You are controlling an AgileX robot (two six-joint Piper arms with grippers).
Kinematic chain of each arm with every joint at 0, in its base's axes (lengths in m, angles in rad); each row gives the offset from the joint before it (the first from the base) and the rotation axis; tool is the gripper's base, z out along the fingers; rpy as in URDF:
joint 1: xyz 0 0 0.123 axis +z
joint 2: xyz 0 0 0 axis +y
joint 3: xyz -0.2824 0 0.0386 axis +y
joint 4: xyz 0.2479 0 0.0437 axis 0.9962 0 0.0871
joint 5: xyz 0 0 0 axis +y
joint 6: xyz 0.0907 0 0.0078 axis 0.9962 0 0.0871
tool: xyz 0 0 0 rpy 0 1.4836 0
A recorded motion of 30 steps. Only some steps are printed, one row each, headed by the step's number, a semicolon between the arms.
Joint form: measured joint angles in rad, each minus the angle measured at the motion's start. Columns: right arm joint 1, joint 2, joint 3, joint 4, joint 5, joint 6; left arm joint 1, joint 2, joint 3, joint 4, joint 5, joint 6.
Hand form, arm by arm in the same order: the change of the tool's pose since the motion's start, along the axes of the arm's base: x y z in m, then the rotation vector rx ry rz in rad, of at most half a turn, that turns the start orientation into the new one. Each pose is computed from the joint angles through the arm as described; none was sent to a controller.
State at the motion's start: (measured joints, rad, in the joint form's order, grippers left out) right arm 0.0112 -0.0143 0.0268 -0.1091 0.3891 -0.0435; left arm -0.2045 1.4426 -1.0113 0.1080 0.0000 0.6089
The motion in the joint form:
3: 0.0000 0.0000 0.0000 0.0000 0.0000 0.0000; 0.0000 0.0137 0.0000 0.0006 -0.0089 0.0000
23: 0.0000 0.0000 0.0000 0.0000 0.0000 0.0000; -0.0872 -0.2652 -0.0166 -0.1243 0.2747 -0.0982
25: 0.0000 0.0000 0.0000 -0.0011 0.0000 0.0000; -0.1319 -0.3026 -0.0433 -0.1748 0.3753 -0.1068
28: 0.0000 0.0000 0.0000 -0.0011 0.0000 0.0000; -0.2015 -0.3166 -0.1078 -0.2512 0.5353 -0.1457
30: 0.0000 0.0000 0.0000 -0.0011 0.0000 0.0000; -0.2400 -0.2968 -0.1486 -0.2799 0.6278 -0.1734
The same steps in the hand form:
3: 0.0000 0.0000 0.0000 0.0000 0.0000 0.0000; 0.0028 -0.0007 -0.0038 0.0012 0.0047 -0.0011
23: 0.0000 0.0000 0.0000 0.0000 0.0000 0.0000; -0.0708 -0.0093 0.0614 -0.2058 0.0453 -0.0169
25: 0.0000 0.0000 0.0000 -0.0011 0.0000 -0.0001; -0.0867 -0.0182 0.0716 -0.2496 0.1022 -0.0567
28: 0.0000 0.0000 0.0000 -0.0011 0.0000 -0.0001; -0.1036 -0.0349 0.0836 -0.3227 0.2263 -0.1194
30: 0.0000 0.0000 0.0000 -0.0011 0.0000 -0.0001; -0.1076 -0.0462 0.0851 -0.3405 0.3191 -0.1495

